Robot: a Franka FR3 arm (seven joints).
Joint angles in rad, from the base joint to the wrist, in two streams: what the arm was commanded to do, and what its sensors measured. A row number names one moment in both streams.
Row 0, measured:
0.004, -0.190, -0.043, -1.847, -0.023, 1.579, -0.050
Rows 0 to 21, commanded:
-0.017, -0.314, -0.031, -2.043, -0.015, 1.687, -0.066
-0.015, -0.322, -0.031, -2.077, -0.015, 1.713, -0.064
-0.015, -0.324, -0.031, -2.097, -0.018, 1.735, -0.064
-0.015, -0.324, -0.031, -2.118, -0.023, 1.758, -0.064
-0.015, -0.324, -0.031, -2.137, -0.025, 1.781, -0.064
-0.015, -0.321, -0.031, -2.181, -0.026, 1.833, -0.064
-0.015, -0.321, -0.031, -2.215, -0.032, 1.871, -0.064
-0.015, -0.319, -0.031, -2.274, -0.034, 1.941, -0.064
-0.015, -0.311, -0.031, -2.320, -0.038, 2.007, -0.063
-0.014, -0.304, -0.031, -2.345, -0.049, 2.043, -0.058
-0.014, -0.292, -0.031, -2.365, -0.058, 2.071, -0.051
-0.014, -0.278, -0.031, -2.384, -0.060, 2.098, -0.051
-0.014, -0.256, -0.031, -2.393, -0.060, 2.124, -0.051
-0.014, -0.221, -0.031, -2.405, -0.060, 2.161, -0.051
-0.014, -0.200, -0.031, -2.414, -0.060, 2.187, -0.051
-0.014, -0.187, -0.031, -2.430, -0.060, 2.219, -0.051
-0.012, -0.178, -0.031, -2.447, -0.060, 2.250, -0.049
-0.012, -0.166, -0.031, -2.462, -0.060, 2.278, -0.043
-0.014, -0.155, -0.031, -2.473, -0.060, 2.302, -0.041
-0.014, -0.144, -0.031, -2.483, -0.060, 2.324, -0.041
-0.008, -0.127, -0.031, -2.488, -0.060, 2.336, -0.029
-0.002, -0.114, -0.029, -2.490, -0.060, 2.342, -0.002
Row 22, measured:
0.004, -0.129, -0.043, -2.465, -0.047, 2.300, -0.046
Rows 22 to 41, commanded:
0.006, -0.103, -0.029, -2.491, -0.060, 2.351, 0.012
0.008, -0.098, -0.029, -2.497, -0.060, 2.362, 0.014
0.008, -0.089, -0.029, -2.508, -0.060, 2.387, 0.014
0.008, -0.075, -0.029, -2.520, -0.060, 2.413, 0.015
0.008, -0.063, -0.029, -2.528, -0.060, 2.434, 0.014
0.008, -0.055, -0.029, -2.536, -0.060, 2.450, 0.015
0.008, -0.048, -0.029, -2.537, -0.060, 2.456, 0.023
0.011, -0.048, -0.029, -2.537, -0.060, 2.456, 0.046
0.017, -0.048, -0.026, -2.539, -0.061, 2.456, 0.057
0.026, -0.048, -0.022, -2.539, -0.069, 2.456, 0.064
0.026, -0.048, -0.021, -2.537, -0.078, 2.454, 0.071
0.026, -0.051, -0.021, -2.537, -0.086, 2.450, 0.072
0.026, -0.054, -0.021, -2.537, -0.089, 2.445, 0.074
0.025, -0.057, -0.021, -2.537, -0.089, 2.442, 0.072
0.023, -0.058, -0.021, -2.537, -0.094, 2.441, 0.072
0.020, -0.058, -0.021, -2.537, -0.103, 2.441, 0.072
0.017, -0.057, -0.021, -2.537, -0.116, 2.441, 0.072
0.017, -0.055, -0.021, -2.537, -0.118, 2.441, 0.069
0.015, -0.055, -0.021, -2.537, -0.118, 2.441, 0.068
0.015, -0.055, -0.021, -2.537, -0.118, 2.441, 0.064
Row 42, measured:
0.019, -0.068, -0.023, -2.519, -0.103, 2.426, 0.052
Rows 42 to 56, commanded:
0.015, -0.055, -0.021, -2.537, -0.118, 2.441, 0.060
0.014, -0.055, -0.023, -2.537, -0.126, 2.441, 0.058
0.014, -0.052, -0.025, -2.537, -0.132, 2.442, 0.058
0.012, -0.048, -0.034, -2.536, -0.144, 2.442, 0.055
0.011, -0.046, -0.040, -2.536, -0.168, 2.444, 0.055
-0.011, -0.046, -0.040, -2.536, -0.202, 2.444, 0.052
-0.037, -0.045, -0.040, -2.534, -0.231, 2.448, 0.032
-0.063, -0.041, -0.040, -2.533, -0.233, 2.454, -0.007
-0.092, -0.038, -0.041, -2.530, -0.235, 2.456, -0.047
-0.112, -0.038, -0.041, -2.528, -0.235, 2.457, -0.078
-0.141, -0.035, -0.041, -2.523, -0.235, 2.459, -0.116
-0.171, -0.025, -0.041, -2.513, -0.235, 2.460, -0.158
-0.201, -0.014, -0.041, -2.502, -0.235, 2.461, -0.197
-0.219, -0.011, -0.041, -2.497, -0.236, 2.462, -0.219
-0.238, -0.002, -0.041, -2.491, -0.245, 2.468, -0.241
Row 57, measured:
-0.168, -0.055, -0.045, -2.512, -0.221, 2.441, -0.168
